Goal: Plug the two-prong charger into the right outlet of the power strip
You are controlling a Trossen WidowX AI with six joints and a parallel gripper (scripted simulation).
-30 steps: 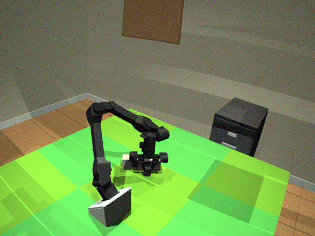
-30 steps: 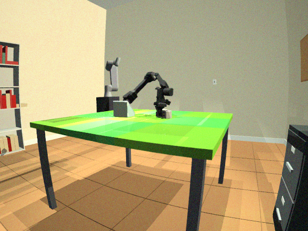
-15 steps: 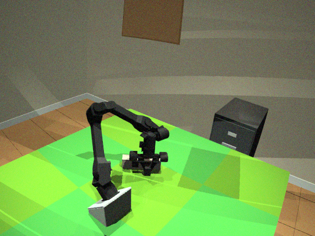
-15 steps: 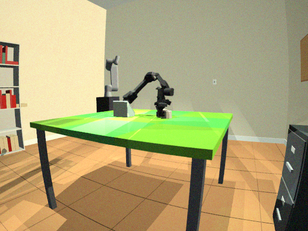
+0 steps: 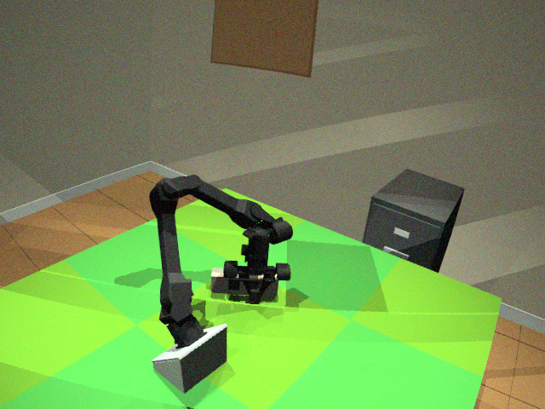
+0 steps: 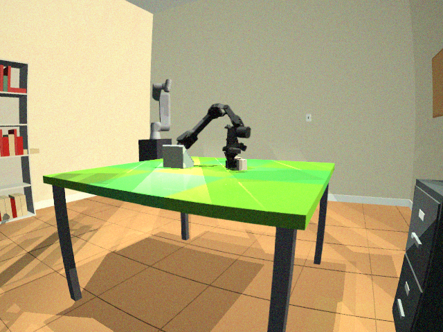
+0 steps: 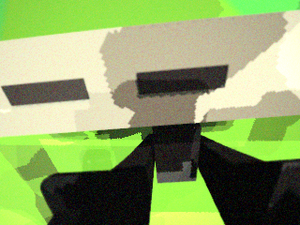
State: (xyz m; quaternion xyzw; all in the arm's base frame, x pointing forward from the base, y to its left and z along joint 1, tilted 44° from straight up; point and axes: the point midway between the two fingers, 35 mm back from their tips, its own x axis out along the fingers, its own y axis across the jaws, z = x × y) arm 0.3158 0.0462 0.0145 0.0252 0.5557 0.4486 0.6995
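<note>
Now: the two-prong charger 10 mm to the left of my gripper tip, 10 mm ahead of it and 10 mm above it.
</note>
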